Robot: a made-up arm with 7 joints.
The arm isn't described. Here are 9 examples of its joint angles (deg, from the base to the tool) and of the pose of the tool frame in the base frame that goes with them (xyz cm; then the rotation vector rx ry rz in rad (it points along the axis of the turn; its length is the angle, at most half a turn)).
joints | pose
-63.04 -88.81 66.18 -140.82 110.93 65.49 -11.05 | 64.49 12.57 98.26 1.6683 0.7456 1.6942
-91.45 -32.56 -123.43 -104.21 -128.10 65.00 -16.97 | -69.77 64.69 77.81 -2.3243 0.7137 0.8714
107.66 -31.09 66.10 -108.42 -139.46 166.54 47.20 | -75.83 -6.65 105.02 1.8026 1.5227 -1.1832
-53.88 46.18 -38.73 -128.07 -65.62 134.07 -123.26 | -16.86 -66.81 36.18 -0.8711 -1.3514 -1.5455
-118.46 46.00 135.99 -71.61 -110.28 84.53 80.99 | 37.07 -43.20 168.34 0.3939 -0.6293 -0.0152
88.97 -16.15 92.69 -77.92 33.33 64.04 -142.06 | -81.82 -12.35 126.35 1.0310 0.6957 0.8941
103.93 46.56 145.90 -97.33 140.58 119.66 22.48 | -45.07 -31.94 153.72 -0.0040 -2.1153 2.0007
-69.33 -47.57 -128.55 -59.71 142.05 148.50 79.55 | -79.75 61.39 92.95 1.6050 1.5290 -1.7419
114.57 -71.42 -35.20 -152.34 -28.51 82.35 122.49 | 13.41 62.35 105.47 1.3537 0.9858 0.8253
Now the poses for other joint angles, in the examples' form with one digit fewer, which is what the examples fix.
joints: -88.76 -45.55 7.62 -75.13 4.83 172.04 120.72
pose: -2.0 5.7 177.7 -0.332 -1.963 1.069
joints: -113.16 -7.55 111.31 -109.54 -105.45 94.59 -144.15
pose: 84.6 -2.8 100.0 -0.110 -1.757 0.410
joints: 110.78 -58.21 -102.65 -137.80 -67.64 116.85 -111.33
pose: 64.6 29.5 55.3 0.993 -1.256 -1.405
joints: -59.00 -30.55 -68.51 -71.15 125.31 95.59 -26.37
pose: -67.0 -27.0 153.1 -0.684 -0.950 1.405
